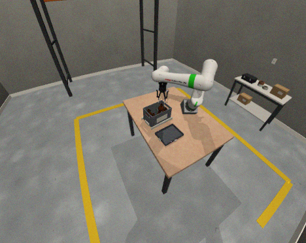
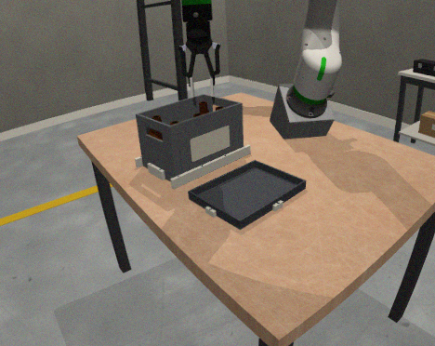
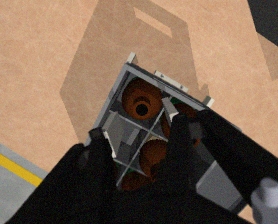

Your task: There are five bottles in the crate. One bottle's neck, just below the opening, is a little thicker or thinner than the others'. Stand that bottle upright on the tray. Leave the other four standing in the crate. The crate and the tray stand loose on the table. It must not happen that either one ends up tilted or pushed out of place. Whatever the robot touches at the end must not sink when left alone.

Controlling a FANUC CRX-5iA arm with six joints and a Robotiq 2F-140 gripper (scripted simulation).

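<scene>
Now: hand 130 mm above the bottle. Also, from my hand: dark tray: 110 mm ahead, 320 mm to the left, 200 mm below; dark grey crate: 90 mm ahead, 50 mm to the left, 130 mm below.
</scene>
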